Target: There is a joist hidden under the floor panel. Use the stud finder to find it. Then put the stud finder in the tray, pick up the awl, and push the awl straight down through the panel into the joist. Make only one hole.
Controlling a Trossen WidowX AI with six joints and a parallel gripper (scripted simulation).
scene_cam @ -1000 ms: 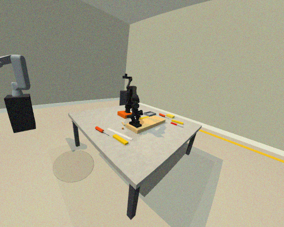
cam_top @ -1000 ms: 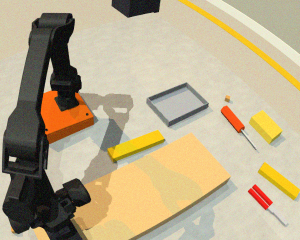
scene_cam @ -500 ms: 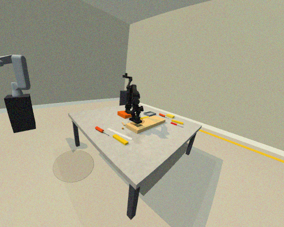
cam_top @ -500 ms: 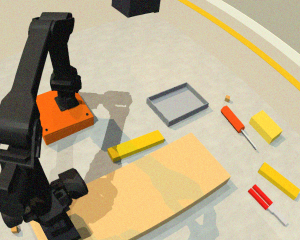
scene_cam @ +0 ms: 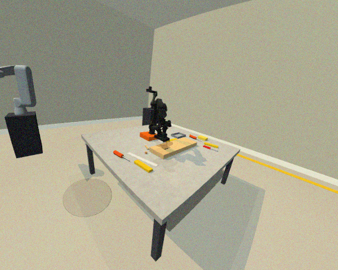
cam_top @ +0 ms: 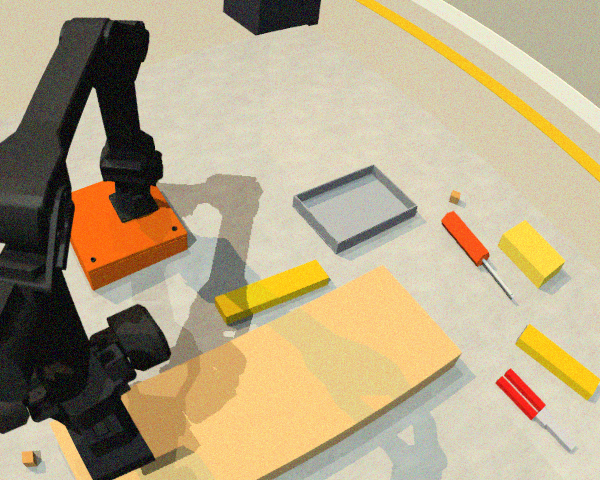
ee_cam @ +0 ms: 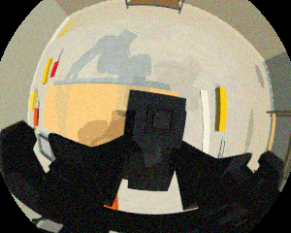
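Now: the grey tray 22 cm behind my gripper tip, 52 cm to the left of it and 15 cm below it. Also, from my gripper tip: stud finder (1 cm ahead, 2 cm above); awl (19 cm behind, 3 cm to the right, 15 cm below).
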